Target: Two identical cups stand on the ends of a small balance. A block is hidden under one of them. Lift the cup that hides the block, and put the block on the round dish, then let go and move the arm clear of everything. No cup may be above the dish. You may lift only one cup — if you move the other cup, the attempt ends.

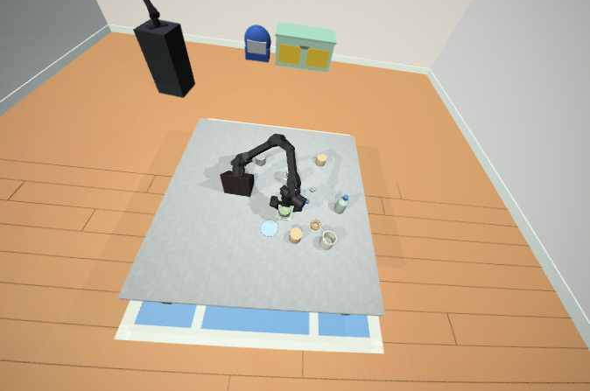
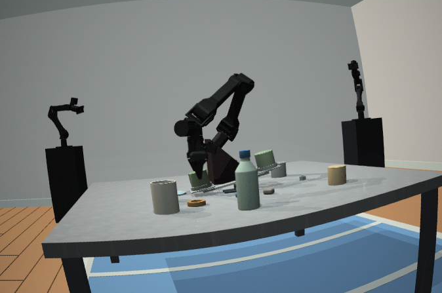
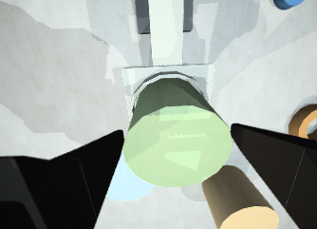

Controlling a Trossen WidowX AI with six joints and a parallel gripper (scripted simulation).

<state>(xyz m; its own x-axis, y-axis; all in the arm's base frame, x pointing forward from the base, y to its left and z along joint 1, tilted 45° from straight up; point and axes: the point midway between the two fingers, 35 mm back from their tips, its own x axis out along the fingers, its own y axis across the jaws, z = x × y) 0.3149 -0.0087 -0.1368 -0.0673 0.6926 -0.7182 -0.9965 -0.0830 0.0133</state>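
Right now my gripper tip is 2 cm above the block. Also, from my gripper tip: blue piece (13 cm to the left, 12 cm ahead, 6 cm below); pale blue round dish (10 cm to the right, 7 cm behind, 6 cm below); small balance (14 cm to the left, 4 cm below).
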